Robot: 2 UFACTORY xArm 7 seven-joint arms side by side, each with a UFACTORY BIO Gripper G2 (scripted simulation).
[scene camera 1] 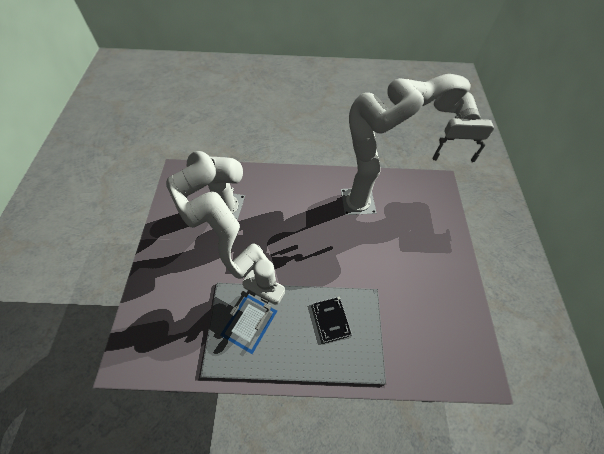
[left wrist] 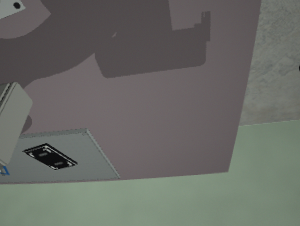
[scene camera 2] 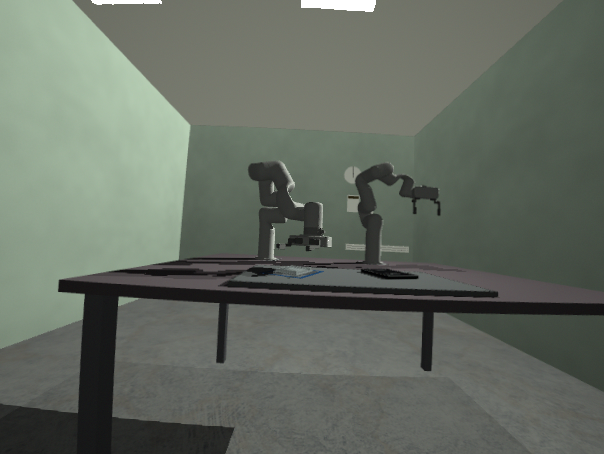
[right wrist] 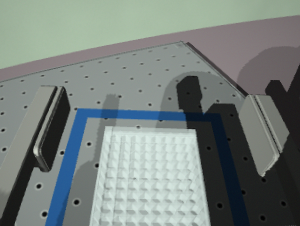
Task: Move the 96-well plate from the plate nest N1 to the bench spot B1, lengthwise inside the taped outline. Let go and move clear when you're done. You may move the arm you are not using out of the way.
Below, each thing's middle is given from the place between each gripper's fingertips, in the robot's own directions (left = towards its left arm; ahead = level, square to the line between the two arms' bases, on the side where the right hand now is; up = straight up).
Scene:
Right now my right hand is 80 mm above the white 96-well plate (right wrist: 138,153). Round my right hand: black plate nest (scene camera 1: 336,317): 340 mm to the left, 80 mm below.
I see the black plate nest 56 cm ahead of my left hand, 55 cm to the right of it and 33 cm below it. From my left hand the other things lie so: white 96-well plate 56 cm ahead, 89 cm to the right, 33 cm below.

